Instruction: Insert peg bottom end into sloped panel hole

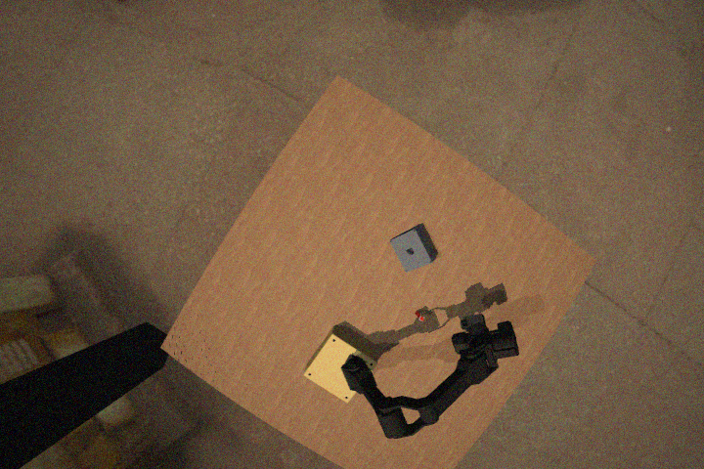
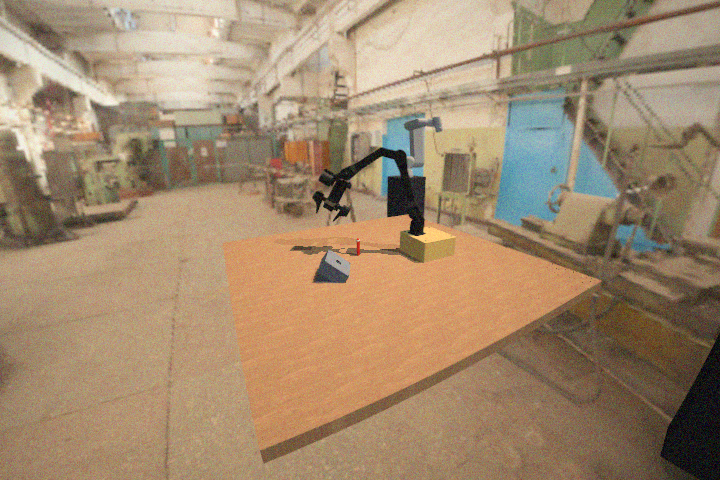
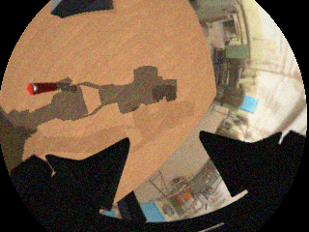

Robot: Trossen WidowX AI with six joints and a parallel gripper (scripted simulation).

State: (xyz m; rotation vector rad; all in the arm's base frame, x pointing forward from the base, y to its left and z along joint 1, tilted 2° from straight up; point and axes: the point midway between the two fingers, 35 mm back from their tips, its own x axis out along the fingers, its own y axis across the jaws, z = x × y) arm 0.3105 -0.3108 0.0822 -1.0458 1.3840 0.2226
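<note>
Now: gripper tip 190 mm to the right of the red peg, 100 mm above it and 70 mm past it. From my gripper tip the other things lie so: sloped panel: 320 mm to the left, 130 mm ahead, 120 mm below.
</note>
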